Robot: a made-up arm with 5 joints.
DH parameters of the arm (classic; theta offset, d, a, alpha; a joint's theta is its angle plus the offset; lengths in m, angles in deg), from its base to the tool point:
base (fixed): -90 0.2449 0.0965 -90
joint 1: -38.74 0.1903 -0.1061 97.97
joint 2: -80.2 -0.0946 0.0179 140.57
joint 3: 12.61 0.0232 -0.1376 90
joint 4: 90 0.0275 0.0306 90
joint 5: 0 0.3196 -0.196 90
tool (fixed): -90 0.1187 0 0
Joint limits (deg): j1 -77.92..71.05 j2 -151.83..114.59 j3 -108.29..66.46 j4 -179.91..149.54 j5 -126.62..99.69
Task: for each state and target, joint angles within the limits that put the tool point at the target. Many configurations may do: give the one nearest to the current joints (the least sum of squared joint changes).
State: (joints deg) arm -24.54 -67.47 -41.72 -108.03 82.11
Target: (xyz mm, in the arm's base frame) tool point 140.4 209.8 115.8
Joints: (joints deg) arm -50.14 -69.24 -56.90 -111.47 72.58
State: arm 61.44 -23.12 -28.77 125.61 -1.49
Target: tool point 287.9 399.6 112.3
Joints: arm 62.55 -20.64 -28.84 102.49 -5.18
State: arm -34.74 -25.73 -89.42 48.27 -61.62
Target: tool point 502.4 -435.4 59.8
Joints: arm -53.21 -32.16 -88.65 83.29 -92.43
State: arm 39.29 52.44 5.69 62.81 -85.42
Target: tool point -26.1 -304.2 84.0
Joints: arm 0.60 44.62 36.87 44.74 -80.98
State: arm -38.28 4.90 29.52 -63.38 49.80
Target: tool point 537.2 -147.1 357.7
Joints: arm -13.52 10.47 55.72 -102.77 28.11
